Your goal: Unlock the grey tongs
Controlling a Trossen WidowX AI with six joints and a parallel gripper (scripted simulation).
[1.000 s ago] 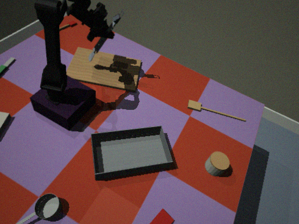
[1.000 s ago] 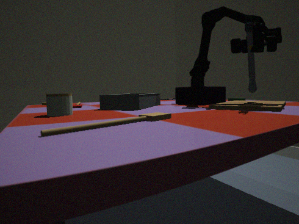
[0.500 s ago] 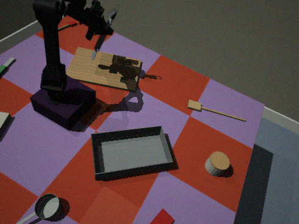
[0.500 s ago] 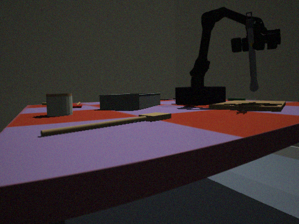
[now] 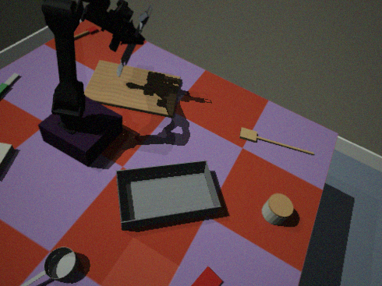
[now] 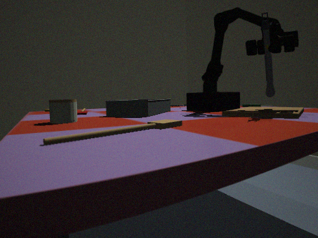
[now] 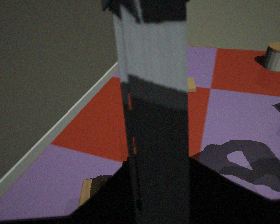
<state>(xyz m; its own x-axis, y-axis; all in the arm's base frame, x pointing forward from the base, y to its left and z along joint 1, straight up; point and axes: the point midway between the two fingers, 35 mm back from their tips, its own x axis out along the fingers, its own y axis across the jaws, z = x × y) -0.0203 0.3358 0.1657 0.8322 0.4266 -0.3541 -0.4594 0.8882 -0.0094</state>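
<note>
Now: the wooden board 30 mm behind my gripper tip, 10 mm to the right of it and 230 mm below it. Round my gripper tip: roasting tin 370 mm ahead, 330 mm to the right, 210 mm below; lidded canister 690 mm ahead, 150 mm to the right, 210 mm below.
</note>
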